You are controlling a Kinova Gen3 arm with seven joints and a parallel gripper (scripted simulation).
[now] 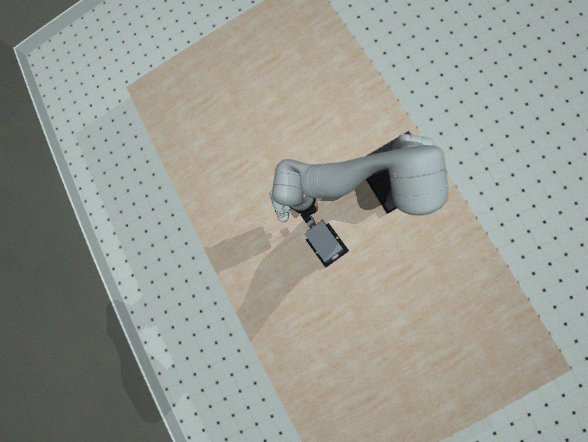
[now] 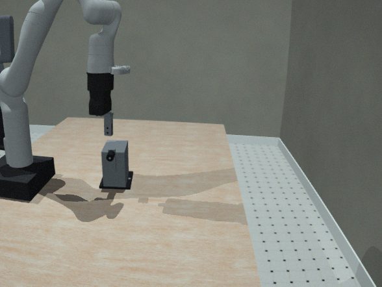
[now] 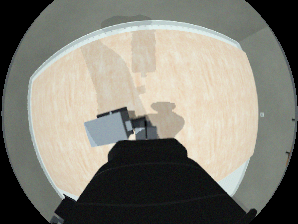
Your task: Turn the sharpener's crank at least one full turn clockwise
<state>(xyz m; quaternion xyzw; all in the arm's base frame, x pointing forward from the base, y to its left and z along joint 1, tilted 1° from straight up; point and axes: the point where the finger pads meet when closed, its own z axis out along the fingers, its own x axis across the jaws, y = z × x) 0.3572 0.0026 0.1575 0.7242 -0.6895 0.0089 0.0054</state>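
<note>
Now: the sharpener crank 90 mm below my hand and 20 mm to the left of it.
</note>
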